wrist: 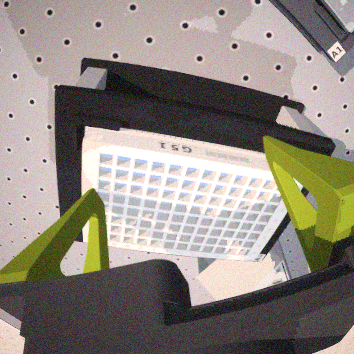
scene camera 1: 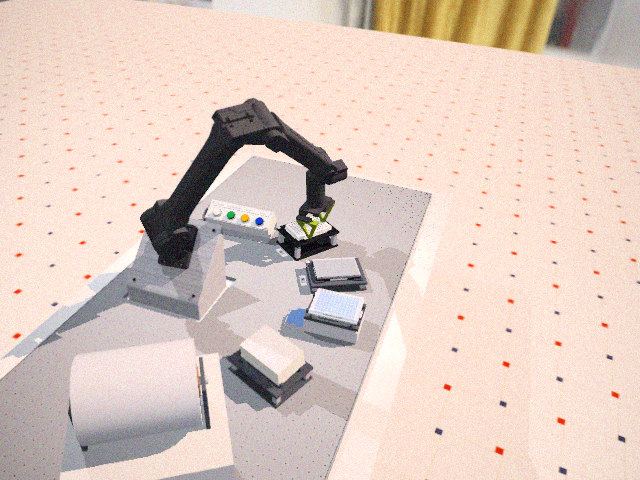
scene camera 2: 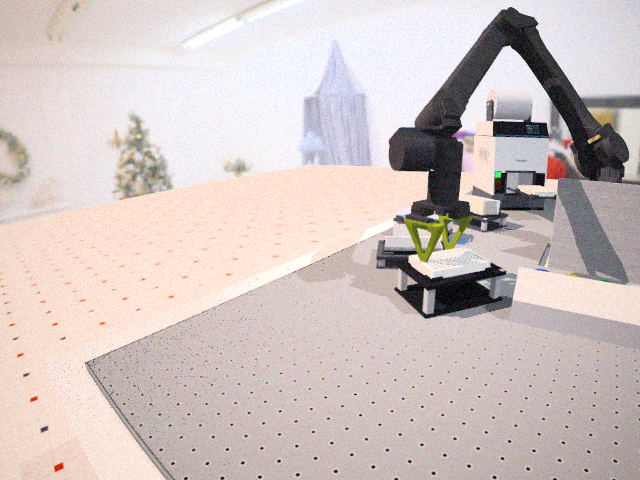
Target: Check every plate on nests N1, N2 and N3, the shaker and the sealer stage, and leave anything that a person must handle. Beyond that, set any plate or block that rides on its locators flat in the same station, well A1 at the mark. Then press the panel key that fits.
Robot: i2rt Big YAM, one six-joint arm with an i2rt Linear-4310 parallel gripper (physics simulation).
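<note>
My gripper (scene camera 1: pixel 317 228) (scene camera 2: pixel 436 254) (wrist: pixel 178 171) is open, its fingertips near opposite ends of the white well plate marked G51 (scene camera 2: pixel 470 262) (wrist: pixel 185 200), with nothing gripped. The plate sits on a black nest with pale legs (scene camera 1: pixel 310 252) (scene camera 2: pixel 439 283) (wrist: pixel 65 150) and looks slightly tilted in the scene camera 2 view. A pale plate (scene camera 1: pixel 337 268) (scene camera 2: pixel 410 243) lies on a low dark station. A blue-welled plate (scene camera 1: pixel 336 305) rests on a grey-white station (scene camera 1: pixel 333 331). A cream block (scene camera 1: pixel 272 351) (scene camera 2: pixel 483 205) stands on another black nest. Station names are not readable.
The key panel (scene camera 1: pixel 268 232) (scene camera 2: pixel 573 294) has white, green, yellow and blue keys and stands beside the G51 nest. A white machine with a large roll (scene camera 1: pixel 134 392) (scene camera 2: pixel 509 155) is at the far end; a pale plate (scene camera 2: pixel 537 191) shows at its front.
</note>
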